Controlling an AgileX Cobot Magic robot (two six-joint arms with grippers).
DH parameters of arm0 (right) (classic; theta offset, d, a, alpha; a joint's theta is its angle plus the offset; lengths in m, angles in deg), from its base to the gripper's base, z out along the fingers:
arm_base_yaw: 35.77 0.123 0 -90
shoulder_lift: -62.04 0 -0.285 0
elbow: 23.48 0 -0.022 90
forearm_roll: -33.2 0.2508 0 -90
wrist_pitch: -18.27 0 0.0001 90
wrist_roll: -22.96 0.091 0 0
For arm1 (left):
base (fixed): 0 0 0 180
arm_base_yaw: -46.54 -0.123 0 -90
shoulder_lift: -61.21 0 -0.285 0
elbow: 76.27 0 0.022 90
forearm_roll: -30.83 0.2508 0 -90
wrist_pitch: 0.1 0 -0.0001 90
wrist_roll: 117.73 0.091 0 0
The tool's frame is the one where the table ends.
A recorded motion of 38 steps. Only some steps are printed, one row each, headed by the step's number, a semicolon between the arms.
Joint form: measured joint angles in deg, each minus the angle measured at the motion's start. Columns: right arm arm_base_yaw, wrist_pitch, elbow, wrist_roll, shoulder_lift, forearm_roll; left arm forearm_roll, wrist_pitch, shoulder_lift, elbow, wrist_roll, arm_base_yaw.
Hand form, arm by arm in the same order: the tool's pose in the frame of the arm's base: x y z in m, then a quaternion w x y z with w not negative. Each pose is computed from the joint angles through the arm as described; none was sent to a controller.
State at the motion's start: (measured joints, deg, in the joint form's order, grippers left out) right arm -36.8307 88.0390 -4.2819 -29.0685 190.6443 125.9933; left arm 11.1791 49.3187 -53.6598 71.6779 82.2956 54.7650
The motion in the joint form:
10: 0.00 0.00 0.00 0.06 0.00 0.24; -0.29 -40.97 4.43 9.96 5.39 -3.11
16: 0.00 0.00 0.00 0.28 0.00 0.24; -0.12 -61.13 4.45 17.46 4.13 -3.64
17: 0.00 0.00 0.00 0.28 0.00 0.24; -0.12 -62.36 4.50 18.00 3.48 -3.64
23: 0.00 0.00 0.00 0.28 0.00 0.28; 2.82 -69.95 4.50 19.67 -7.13 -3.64
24: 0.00 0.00 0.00 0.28 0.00 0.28; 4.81 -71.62 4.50 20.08 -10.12 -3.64
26: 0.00 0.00 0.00 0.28 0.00 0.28; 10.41 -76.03 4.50 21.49 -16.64 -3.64
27: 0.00 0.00 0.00 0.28 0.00 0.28; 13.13 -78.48 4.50 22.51 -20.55 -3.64
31: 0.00 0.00 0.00 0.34 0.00 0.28; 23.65 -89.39 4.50 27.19 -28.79 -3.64
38: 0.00 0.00 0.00 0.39 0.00 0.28; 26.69 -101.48 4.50 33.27 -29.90 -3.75
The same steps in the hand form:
10: 0.3521 0.0788 0.1211 0.05338 0.13244 0.78457 0.60338; 0.3729 -0.0288 0.1851 0.46471 0.07161 0.88222 0.02446
16: 0.3521 0.0788 0.1211 0.05222 0.13395 0.78431 0.60348; 0.3787 -0.0367 0.1988 0.37403 0.08835 0.92267 -0.03127
17: 0.3521 0.0788 0.1211 0.05222 0.13395 0.78431 0.60348; 0.3790 -0.0373 0.2005 0.36917 0.08508 0.92474 -0.03646
23: 0.3522 0.0788 0.1211 0.05237 0.13419 0.78416 0.60361; 0.3752 -0.0394 0.2011 0.31741 0.03008 0.94529 -0.06906
24: 0.3522 0.0788 0.1211 0.05237 0.13419 0.78416 0.60361; 0.3743 -0.0389 0.2014 0.30548 0.02088 0.94948 -0.06879
26: 0.3522 0.0788 0.1211 0.05237 0.13419 0.78416 0.60361; 0.3729 -0.0365 0.2037 0.27797 0.00759 0.95883 -0.05769
27: 0.3522 0.0788 0.1211 0.05237 0.13419 0.78416 0.60361; 0.3729 -0.0350 0.2064 0.26499 -0.00641 0.96284 -0.05178
31: 0.3522 0.0788 0.1211 0.05206 0.13460 0.78409 0.60364; 0.3727 -0.0258 0.2206 0.21633 -0.01430 0.97621 0.00250
38: 0.3522 0.0788 0.1211 0.05179 0.13494 0.78403 0.60366; 0.3723 -0.0203 0.2430 0.16836 -0.01708 0.98502 0.03316

